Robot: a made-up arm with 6 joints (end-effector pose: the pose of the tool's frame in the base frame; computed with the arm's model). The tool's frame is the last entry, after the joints. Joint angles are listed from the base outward.
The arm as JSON. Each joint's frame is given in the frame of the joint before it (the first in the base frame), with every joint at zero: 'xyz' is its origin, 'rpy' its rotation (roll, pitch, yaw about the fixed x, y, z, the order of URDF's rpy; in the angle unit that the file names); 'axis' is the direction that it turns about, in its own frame. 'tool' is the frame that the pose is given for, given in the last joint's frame.
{
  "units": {
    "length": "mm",
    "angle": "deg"
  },
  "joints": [
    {
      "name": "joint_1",
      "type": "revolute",
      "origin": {
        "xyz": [
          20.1,
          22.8,
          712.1
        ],
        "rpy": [
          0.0,
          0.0,
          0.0
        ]
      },
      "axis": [
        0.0,
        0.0,
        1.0
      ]
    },
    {
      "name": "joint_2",
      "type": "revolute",
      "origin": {
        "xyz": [
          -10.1,
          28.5,
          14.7
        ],
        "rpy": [
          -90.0,
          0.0,
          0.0
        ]
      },
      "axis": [
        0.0,
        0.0,
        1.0
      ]
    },
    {
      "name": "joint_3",
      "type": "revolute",
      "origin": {
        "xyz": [
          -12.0,
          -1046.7,
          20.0
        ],
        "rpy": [
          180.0,
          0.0,
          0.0
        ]
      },
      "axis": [
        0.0,
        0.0,
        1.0
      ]
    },
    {
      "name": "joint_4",
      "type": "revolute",
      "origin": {
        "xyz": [
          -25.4,
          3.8,
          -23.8
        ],
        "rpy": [
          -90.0,
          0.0,
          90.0
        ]
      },
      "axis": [
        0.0,
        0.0,
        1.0
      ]
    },
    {
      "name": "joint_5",
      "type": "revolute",
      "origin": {
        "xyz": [
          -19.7,
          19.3,
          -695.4
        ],
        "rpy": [
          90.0,
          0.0,
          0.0
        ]
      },
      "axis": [
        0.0,
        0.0,
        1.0
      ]
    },
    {
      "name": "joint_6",
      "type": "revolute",
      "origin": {
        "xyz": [
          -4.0,
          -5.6,
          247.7
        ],
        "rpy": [
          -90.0,
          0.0,
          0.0
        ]
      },
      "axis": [
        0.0,
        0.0,
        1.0
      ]
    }
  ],
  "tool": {
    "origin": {
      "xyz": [
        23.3,
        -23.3,
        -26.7
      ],
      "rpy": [
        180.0,
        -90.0,
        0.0
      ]
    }
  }
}
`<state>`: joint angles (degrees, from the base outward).
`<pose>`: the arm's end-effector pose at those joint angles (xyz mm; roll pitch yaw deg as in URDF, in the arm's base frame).
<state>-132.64 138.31 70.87 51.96 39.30 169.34</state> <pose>-777.8 -748.0 -643.6 -169.18 -34.39 84.55</pose>
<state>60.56 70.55 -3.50 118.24 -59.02 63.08</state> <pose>567.0 1289.1 462.1 -132.12 -22.55 -174.31</pose>
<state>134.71 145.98 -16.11 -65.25 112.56 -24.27</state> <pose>123.5 -20.9 -116.6 38.91 -14.47 -105.30</pose>
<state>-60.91 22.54 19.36 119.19 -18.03 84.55</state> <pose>697.8 -855.3 1848.0 -156.60 5.62 103.34</pose>
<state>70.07 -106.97 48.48 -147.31 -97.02 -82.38</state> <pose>-803.6 -1330.9 760.9 -25.36 -54.15 3.82</pose>
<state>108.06 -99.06 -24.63 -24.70 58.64 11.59</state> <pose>415.6 -673.8 1170.7 -159.25 45.20 138.48</pose>
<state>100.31 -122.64 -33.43 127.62 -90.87 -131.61</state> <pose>46.5 -1084.3 787.7 -130.98 -0.39 152.68</pose>
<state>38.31 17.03 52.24 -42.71 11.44 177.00</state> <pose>802.4 575.6 2005.4 127.54 43.17 -152.32</pose>
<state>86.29 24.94 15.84 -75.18 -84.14 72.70</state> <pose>24.4 1100.7 1358.4 -25.15 -15.51 -7.31</pose>
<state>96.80 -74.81 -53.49 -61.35 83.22 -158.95</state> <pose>93.3 -268.9 1078.3 90.39 29.11 -177.34</pose>
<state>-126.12 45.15 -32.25 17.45 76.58 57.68</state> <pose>-648.0 -666.7 858.1 61.43 -1.38 70.84</pose>
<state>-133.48 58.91 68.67 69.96 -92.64 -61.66</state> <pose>-1050.0 -1011.1 1615.7 18.91 -20.19 -42.71</pose>
